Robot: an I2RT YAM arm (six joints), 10 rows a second.
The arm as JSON. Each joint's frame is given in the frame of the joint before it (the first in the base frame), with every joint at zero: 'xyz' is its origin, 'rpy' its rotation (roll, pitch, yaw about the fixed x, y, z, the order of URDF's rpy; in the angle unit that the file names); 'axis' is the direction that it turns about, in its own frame. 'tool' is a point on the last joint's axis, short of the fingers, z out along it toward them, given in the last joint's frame.
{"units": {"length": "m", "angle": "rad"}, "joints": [
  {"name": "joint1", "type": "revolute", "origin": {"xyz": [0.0, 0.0, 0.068], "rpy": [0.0, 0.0, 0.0]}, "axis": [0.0, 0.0, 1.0]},
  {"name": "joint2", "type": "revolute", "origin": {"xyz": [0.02, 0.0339, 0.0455], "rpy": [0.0, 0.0, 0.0]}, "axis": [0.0, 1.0, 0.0]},
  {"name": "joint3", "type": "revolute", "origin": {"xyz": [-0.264, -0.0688, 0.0], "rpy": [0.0, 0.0, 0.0]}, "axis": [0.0, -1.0, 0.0]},
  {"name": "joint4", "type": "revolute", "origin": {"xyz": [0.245, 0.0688, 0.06], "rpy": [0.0, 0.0, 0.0]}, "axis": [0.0, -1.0, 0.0]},
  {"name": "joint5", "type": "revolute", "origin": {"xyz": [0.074, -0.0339, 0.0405], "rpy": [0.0, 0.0, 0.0]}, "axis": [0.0, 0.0, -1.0]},
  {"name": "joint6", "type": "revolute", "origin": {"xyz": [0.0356, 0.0, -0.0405], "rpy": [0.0, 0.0, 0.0]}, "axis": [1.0, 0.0, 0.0]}
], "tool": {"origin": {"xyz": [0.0, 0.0, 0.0], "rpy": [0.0, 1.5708, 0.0]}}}
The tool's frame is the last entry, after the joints.
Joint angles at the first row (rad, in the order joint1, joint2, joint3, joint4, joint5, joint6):
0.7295 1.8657 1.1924 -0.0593 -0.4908 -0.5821
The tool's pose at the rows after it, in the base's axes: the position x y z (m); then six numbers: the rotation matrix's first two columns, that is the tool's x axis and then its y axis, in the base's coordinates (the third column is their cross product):
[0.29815, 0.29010, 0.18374, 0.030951, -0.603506, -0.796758, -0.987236, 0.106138, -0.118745]
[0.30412, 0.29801, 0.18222, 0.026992, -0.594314, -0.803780, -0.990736, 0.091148, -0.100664]
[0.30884, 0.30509, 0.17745, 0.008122, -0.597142, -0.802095, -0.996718, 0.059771, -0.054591]
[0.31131, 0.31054, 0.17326, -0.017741, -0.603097, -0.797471, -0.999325, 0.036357, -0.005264]
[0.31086, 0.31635, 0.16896, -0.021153, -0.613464, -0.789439, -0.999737, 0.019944, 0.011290]
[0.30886, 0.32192, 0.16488, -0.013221, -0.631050, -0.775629, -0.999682, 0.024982, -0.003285]
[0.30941, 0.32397, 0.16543, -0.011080, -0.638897, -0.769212, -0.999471, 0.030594, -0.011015]
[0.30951, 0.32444, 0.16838, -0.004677, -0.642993, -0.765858, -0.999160, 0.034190, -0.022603]
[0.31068, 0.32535, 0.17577, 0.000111, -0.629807, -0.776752, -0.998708, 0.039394, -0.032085]
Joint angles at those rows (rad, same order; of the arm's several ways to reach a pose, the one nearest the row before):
0.7302 1.9178 1.2404 -0.0667 -0.5058 -0.5676
0.7330 1.9557 1.2869 -0.0779 -0.5291 -0.5616
0.7350 1.9994 1.3397 -0.1245 -0.5697 -0.5616
0.7382 2.0331 1.3818 -0.1713 -0.6038 -0.5556
0.7482 2.0570 1.4062 -0.1952 -0.6097 -0.5597
0.7625 2.0714 1.4150 -0.1965 -0.5774 -0.5629
0.7660 2.0766 1.4270 -0.2060 -0.5619 -0.5645
0.7675 2.0725 1.4336 -0.2146 -0.5496 -0.5691
0.7670 2.0630 1.4436 -0.2108 -0.5507 -0.5612

